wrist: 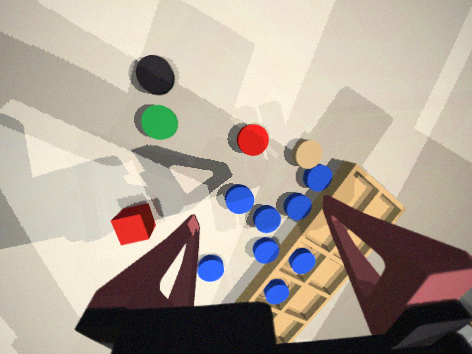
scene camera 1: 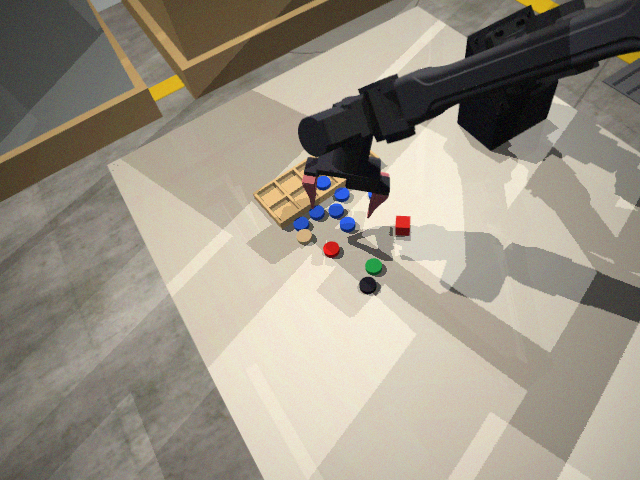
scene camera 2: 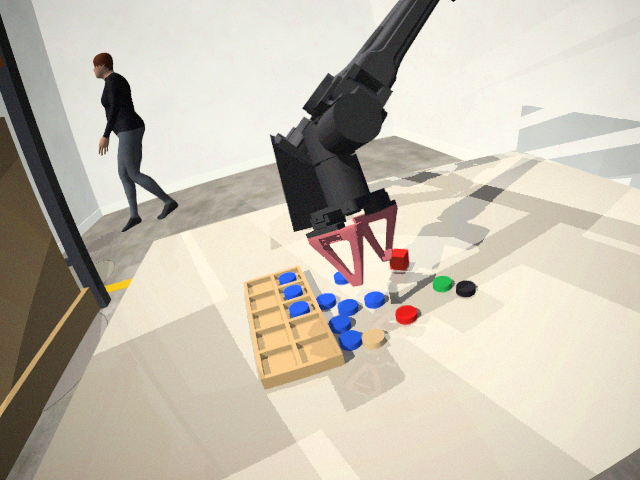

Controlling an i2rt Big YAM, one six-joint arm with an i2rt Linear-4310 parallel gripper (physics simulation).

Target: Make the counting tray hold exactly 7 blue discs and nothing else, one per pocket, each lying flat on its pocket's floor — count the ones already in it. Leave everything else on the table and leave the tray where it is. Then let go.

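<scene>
The tan tray point(scene camera 1: 267, 211) point(scene camera 2: 305, 371) point(wrist: 342, 172) has two rows of pockets. Three blue discs sit in neighbouring pockets of one row, at its far end in scene camera 2: the end disc point(scene camera 2: 287, 277), the second disc point(scene camera 2: 293, 291) and the third disc point(scene camera 2: 299, 308) point(wrist: 302, 261). Several loose blue discs lie on the table along that side, among them one by the tray's near corner point(scene camera 1: 301, 223) point(scene camera 2: 350, 339) point(wrist: 318, 177), and a lone disc point(scene camera 2: 340, 277) point(wrist: 210, 268) farther off. My gripper point(scene camera 1: 341, 211) point(scene camera 2: 371, 271) point(wrist: 258, 211) is open and empty above the loose discs. It hides part of the tray in scene camera 1.
On the table lie a tan disc point(scene camera 1: 303, 236) point(scene camera 2: 373, 338) point(wrist: 307, 154) close to the corner blue disc, a red disc point(scene camera 1: 331, 249) point(wrist: 253, 140), a green disc point(scene camera 1: 373, 266) point(wrist: 159, 122), a black disc point(scene camera 1: 367, 285) point(wrist: 155, 75) and a red cube point(scene camera 1: 402, 225) point(scene camera 2: 399, 259) point(wrist: 133, 224).
</scene>
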